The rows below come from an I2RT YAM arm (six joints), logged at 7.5 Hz.
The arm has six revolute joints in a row. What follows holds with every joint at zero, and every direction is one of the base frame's.
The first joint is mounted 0.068 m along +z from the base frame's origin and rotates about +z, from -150 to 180 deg.
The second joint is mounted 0.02 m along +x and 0.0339 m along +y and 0.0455 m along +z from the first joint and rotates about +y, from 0 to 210 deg.
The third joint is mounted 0.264 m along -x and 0.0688 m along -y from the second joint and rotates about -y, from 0 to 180 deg.
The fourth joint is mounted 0.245 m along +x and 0.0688 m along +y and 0.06 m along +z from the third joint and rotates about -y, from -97 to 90 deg.
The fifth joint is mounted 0.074 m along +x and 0.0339 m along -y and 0.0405 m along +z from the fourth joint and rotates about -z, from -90 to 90 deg.
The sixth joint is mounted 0.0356 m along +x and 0.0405 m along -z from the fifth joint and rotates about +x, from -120 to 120 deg.
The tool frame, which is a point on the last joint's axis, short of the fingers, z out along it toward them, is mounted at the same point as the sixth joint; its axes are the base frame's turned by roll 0, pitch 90 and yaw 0 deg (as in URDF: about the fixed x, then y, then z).
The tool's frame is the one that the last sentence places.
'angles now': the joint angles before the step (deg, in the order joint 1, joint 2, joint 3, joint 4, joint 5, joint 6). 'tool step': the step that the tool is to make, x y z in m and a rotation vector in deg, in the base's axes. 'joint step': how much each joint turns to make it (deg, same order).
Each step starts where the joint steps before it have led.
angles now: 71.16, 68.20, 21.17, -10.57, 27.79, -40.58
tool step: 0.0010, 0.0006, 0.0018, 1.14, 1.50, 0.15
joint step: -0.54, -0.33, 0.32, -0.26, -1.88, 0.43
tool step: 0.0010, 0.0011, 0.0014, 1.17, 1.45, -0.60
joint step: -0.40, 0.04, 0.45, -0.33, -1.37, 1.24
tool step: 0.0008, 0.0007, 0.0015, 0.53, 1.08, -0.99
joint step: -0.26, 0.10, 0.61, -0.95, -0.61, 1.39
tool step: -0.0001, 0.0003, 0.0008, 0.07, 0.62, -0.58
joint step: 0.03, 0.06, 0.39, -0.85, -0.19, 0.91
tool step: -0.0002, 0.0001, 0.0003, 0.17, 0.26, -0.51
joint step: 0.07, 0.02, 0.14, -0.34, 0.05, 0.72
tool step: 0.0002, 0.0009, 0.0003, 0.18, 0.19, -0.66
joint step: 0.06, 0.30, 0.29, -0.21, 0.17, 0.81
